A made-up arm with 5 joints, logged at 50 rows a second.
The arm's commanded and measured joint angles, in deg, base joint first. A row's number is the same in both.
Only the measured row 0 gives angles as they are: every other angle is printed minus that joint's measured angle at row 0.
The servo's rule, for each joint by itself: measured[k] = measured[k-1] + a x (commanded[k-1-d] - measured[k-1]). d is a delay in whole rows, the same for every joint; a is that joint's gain. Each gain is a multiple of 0.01, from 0.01 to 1. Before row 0 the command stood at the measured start. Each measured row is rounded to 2 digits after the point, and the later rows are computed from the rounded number. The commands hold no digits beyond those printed.
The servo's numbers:
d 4
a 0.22 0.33 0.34 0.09 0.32
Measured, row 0:
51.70, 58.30, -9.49, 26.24, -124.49
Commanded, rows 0 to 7:
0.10, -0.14, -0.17, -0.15, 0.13
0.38, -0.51, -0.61, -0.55, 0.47
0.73, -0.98, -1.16, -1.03, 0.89
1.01, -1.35, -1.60, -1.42, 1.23
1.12, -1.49, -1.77, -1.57, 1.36
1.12, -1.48, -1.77, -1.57, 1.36
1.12, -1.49, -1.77, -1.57, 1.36
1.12, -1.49, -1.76, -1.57, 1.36
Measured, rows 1 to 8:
0.00, 0.00, 0.00, 0.00, 0.00
0.00, 0.00, 0.00, 0.00, 0.00
0.00, 0.00, 0.00, 0.00, 0.00
0.00, 0.00, 0.00, 0.00, 0.00
0.02, -0.05, -0.06, -0.01, 0.04
0.10, -0.20, -0.25, -0.06, 0.18
0.24, -0.46, -0.56, -0.15, 0.41
0.41, -0.75, -0.91, -0.26, 0.67

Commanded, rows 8 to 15:
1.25, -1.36, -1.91, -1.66, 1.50
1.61, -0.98, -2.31, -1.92, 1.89
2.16, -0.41, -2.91, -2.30, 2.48
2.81, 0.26, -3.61, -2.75, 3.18
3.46, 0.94, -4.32, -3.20, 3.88
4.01, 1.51, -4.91, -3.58, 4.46
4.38, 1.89, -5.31, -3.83, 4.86
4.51, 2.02, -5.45, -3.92, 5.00
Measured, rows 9 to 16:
0.57, -0.99, -1.20, -0.38, 0.89
0.69, -1.15, -1.39, -0.49, 1.04
0.78, -1.26, -1.52, -0.59, 1.14
0.85, -1.34, -1.60, -0.68, 1.21
0.94, -1.35, -1.71, -0.77, 1.30
1.09, -1.23, -1.91, -0.87, 1.49
1.33, -0.96, -2.25, -1.00, 1.81
1.66, -0.56, -2.71, -1.16, 2.25

